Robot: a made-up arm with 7 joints.
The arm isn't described. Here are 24 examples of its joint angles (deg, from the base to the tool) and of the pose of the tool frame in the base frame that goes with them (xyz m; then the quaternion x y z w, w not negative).
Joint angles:
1: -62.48 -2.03 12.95 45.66 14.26 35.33 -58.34
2: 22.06 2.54 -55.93 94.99 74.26 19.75 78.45
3: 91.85 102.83 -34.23 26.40 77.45 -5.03 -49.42
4: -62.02 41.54 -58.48 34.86 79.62 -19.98 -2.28
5: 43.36 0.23 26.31 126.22 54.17 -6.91 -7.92
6: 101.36 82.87 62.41 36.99 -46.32 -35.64 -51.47
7: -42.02 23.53 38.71 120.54 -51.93 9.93 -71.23
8: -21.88 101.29 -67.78 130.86 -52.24 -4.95 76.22
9: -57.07 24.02 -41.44 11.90 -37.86 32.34 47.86
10: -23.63 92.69 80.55 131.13 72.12 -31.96 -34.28
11: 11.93 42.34 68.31 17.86 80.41 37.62 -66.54
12: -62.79 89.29 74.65 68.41 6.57 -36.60 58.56
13: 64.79 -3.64 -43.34 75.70 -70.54 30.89 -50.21
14: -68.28 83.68 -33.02 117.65 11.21 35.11 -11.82
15: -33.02 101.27 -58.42 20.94 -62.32 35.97 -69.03
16: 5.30 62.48 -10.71 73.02 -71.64 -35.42 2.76
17: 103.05 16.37 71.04 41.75 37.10 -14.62 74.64
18: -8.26 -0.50 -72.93 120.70 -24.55 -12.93 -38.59
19: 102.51 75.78 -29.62 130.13 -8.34 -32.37 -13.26
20: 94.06 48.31 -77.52 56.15 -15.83 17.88 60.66
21: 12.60 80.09 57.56 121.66 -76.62 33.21 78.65
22: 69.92 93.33 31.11 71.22 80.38 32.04 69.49
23: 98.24 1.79 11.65 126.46 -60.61 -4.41 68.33
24: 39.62 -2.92 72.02 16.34 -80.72 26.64 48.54
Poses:
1: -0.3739 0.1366 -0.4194 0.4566 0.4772 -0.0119 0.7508
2: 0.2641 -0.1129 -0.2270 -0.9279 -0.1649 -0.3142 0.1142
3: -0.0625 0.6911 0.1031 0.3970 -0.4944 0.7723 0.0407
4: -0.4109 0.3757 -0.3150 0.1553 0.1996 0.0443 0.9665
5: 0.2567 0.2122 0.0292 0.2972 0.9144 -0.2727 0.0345
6: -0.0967 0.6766 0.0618 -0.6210 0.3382 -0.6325 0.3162
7: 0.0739 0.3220 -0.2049 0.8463 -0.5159 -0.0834 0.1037
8: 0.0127 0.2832 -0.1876 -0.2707 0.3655 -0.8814 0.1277
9: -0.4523 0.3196 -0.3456 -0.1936 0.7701 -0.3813 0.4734
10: 0.1200 0.2356 0.1860 0.0843 0.9908 0.1027 0.0239
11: 0.1115 0.5712 -0.3709 -0.0344 0.0826 0.8892 0.4487
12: 0.2553 0.5420 0.0522 0.2262 -0.3279 -0.7241 0.5631
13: 0.4314 -0.1054 0.0195 -0.6109 0.7913 -0.0014 0.0253
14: -0.0684 0.2847 -0.2558 0.0040 0.0772 -0.6162 0.7838
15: 0.0613 0.7062 -0.0038 -0.2940 -0.1311 0.9064 0.2735
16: 0.2890 0.4476 -0.2077 0.3585 -0.2590 -0.8487 0.2899
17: 0.4390 0.4336 0.1652 0.2200 0.9232 -0.0861 0.3031
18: 0.0461 -0.1271 -0.1849 -0.2991 -0.8595 -0.0131 0.4142
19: 0.0947 0.2187 0.2156 -0.4182 0.6733 0.3967 0.4630
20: 0.4898 0.3163 0.0862 0.3248 -0.2180 -0.5880 0.7080
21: 0.0898 0.3164 0.1966 0.8132 -0.2436 -0.0682 0.5242
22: -0.0743 0.5169 0.2738 -0.0695 -0.8940 -0.4045 0.1800
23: 0.1191 0.1606 0.2447 0.5946 -0.7734 -0.2180 0.0293
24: 0.4028 0.1553 -0.4476 -0.2796 -0.1339 -0.0608 0.9488
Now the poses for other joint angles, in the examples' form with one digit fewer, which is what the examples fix.
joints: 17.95 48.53 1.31 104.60 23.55 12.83 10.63
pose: 0.313 0.303 -0.069 0.102 -0.770 -0.236 0.584
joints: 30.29 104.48 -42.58 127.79 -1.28 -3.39 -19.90
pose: 0.199 0.292 -0.012 0.362 -0.629 -0.615 0.310
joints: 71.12 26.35 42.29 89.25 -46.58 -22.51 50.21
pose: 0.266 0.427 0.133 0.562 -0.740 -0.196 0.314
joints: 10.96 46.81 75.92 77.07 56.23 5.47 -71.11
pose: 0.080 0.577 -0.055 0.253 -0.442 0.857 0.075
